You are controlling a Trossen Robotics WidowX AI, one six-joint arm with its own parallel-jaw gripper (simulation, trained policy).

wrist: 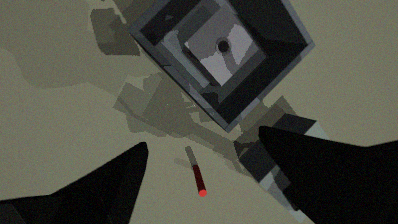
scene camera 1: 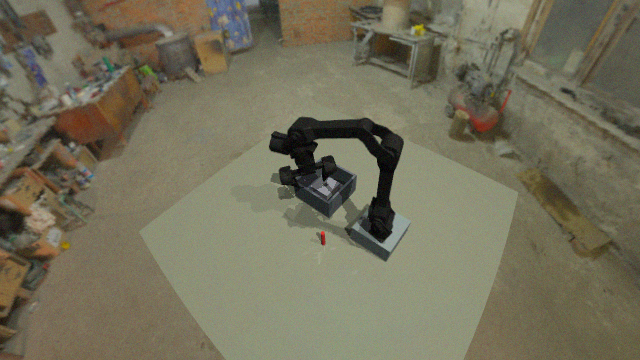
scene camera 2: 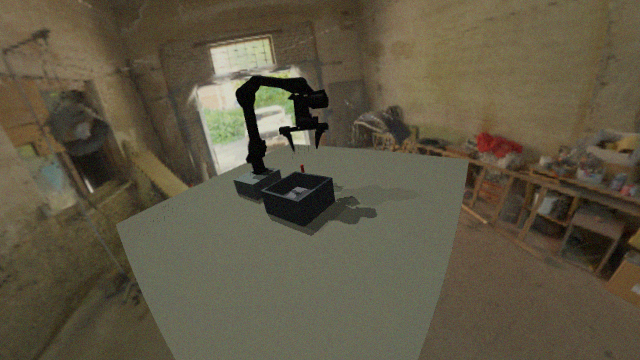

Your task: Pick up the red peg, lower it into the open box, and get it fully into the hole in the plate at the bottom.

my gripper: wrist; scene camera 1; scene camera 2 305, 150
dark box: wrist; scene camera 1; scene camera 2 302, 211
same spot on my gripper: [wrist: 328, 175] = [scene camera 1: 322, 170]
same spot on dark box: [wrist: 283, 41] = [scene camera 1: 349, 179]
